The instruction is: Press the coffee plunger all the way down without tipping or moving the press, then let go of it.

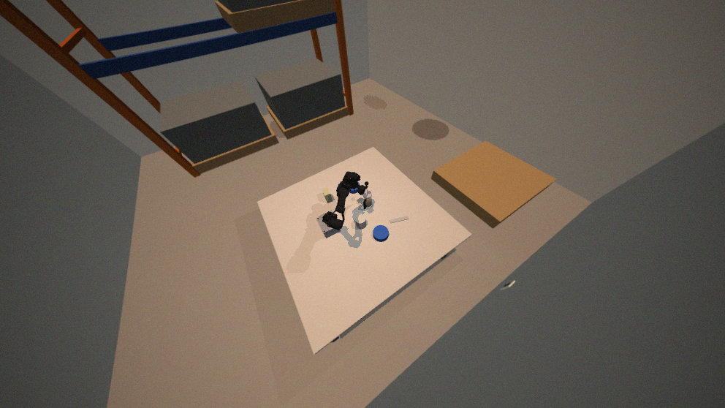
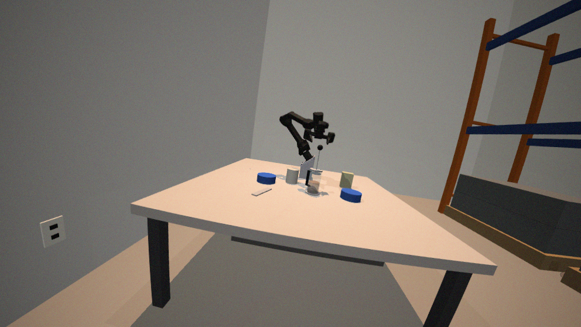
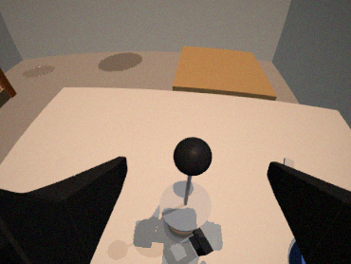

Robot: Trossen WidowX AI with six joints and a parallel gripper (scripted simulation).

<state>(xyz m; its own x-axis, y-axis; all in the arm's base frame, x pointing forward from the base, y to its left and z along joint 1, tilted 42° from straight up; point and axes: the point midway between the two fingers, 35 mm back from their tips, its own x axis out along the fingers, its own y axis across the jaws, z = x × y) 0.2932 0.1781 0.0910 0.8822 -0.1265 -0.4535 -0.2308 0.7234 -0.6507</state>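
The coffee press lies 1 cm ahead of my gripper tip and 16 cm below it. From my gripper tip the other things lie so: flat grey strip (19 cm ahead, 24 cm to the right, 29 cm below).
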